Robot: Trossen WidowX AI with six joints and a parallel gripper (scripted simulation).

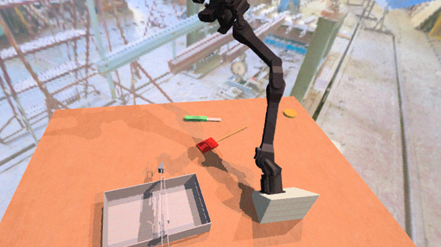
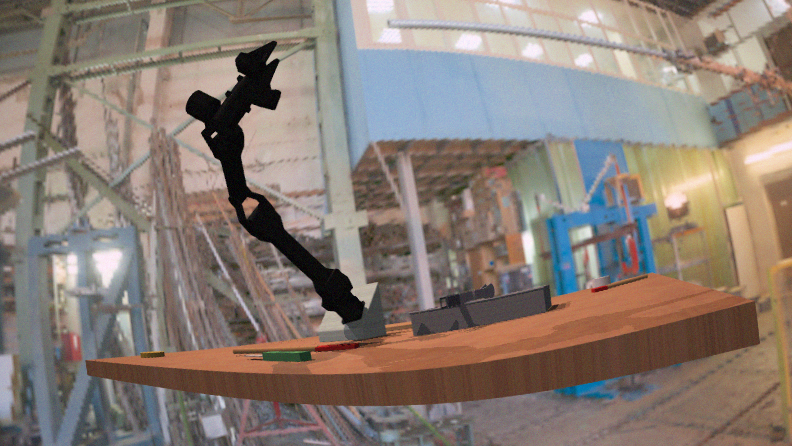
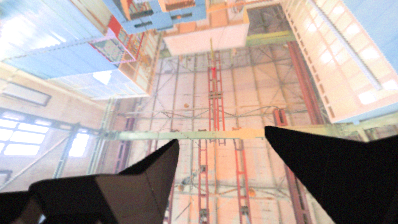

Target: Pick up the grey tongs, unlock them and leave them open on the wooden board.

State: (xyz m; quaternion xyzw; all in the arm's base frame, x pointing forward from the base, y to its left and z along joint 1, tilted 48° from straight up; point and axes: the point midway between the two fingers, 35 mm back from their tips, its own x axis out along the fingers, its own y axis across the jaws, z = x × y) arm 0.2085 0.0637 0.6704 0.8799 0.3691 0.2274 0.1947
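The grey roasting tin is 590 mm below my gripper tip, 400 mm to the left of it and 220 mm ahead of it. Round my gripper tip: yellow disc: 610 mm below, 510 mm behind, 30 mm to the right; then red-headed spatula: 610 mm below, 100 mm to the left, 80 mm behind; then yellow lock slider: 560 mm below, 320 mm to the left, 180 mm ahead.
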